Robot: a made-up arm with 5 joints.
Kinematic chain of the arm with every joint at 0, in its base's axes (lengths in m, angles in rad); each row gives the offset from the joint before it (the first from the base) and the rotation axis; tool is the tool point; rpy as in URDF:
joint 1: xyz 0 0 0.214 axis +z
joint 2: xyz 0 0 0 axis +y
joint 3: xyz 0.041 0 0.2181 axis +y
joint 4: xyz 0.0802 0 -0.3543 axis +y
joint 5: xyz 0.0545 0 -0.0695 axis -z
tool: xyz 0 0 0 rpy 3.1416 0 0
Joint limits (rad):
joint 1: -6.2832..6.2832
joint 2: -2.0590..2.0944
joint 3: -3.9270..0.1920
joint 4: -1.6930..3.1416
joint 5: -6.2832..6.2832
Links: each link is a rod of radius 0.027 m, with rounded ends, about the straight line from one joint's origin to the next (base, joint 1, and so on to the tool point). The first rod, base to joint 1, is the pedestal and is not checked.
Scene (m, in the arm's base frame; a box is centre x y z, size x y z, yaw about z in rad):
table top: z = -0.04
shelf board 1: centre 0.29 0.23 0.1 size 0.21 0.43 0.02 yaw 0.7
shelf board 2: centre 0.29 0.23 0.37 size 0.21 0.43 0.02 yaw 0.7
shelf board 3: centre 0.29 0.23 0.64 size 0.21 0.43 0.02 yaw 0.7
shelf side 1: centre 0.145 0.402 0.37 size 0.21 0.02 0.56 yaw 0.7
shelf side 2: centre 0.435 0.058 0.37 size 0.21 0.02 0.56 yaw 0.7
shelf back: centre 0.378 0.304 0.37 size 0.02 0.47 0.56 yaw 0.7
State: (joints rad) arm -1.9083 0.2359 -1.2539 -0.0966 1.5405
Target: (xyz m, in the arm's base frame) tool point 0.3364 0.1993 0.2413
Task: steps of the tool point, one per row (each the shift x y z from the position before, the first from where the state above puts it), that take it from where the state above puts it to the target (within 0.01 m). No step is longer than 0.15 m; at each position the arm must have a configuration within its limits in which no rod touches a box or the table.
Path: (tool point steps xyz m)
1: 0.1444 0.0083 0.0062
2: 0.1256 0.0500 0.0019
3: 0.0954 0.0809 -0.0024
4: 0.0586 0.0983 -0.0071
5: 0.0208 0.1014 -0.0117
6: -0.0129 0.0915 -0.0164
7: -0.0385 0.0718 -0.0209
8: -0.0536 0.0462 -0.0253
9: 0.0410 0.0237 0.0131
10: 0.0386 0.0269 0.0060
11: 0.0349 0.0293 -0.0007
12: 0.0301 0.0309 -0.0066
13: 0.0245 0.0316 -0.0118

